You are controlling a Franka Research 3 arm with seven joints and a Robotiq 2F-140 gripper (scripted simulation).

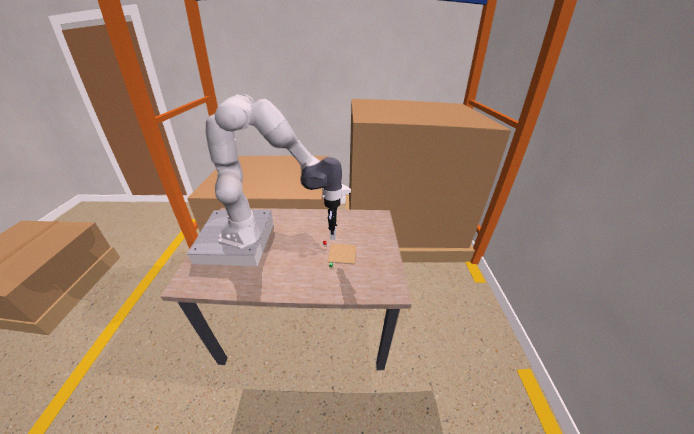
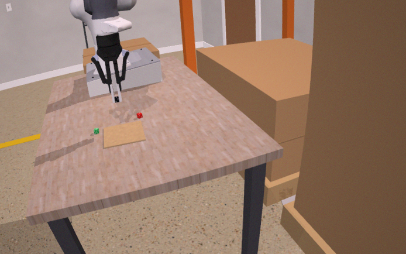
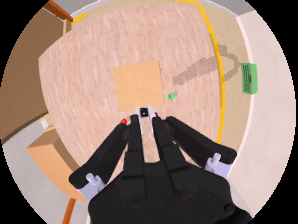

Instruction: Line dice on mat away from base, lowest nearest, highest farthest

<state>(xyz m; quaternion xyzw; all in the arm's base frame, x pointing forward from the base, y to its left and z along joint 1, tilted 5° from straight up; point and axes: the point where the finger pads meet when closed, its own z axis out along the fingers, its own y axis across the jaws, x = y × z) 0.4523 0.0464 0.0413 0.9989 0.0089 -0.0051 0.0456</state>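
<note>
Right now the tan mat is 14 cm below my hand and 5 cm ahead of it. Also, from my hand: green die 13 cm below, 10 cm to the right, 1 cm ahead; red die 13 cm below, 7 cm to the left, 6 cm behind; black die 3 cm below.
</note>
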